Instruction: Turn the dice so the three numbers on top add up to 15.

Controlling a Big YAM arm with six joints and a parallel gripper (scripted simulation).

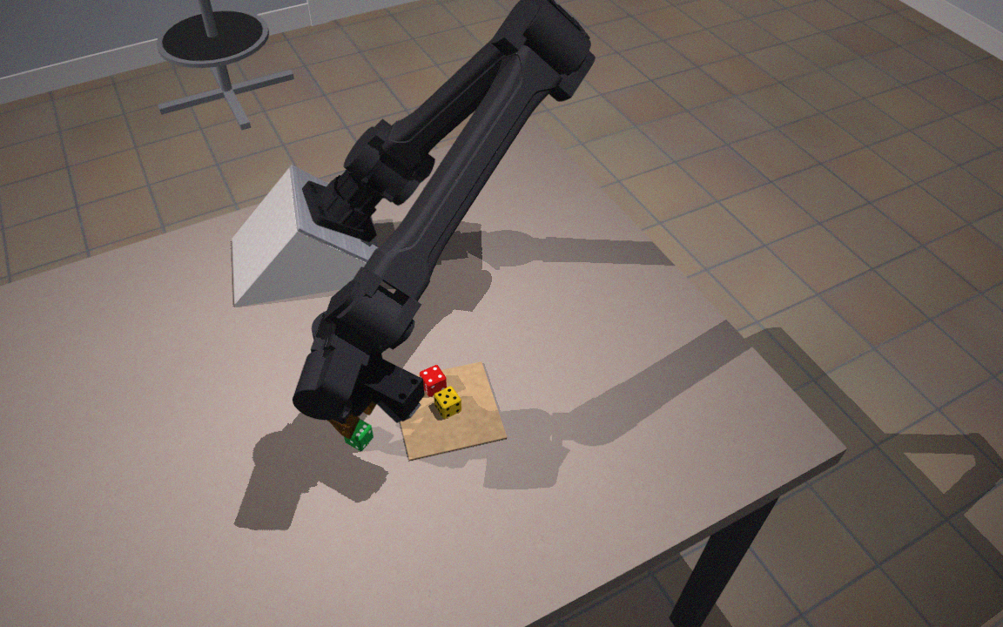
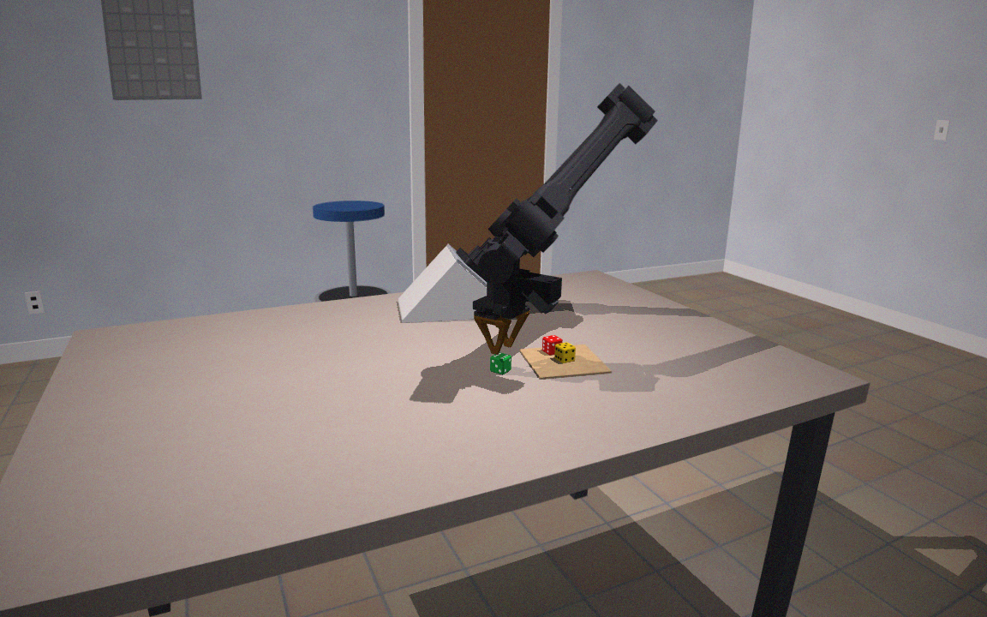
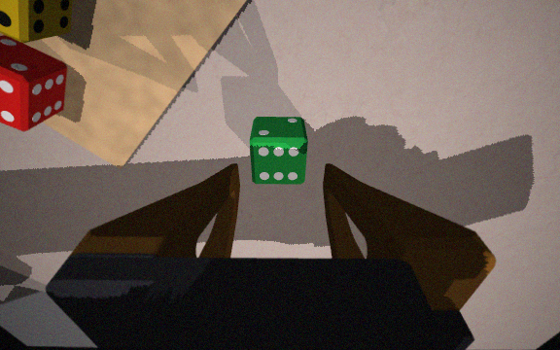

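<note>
My hand is 4 cm above the green die. Also, from my hand: yellow die: 13 cm to the left, 3 cm below; tan mat: 1 cm behind, 13 cm to the left, 5 cm below; red die: 5 cm behind, 13 cm to the left, 3 cm below.
</note>
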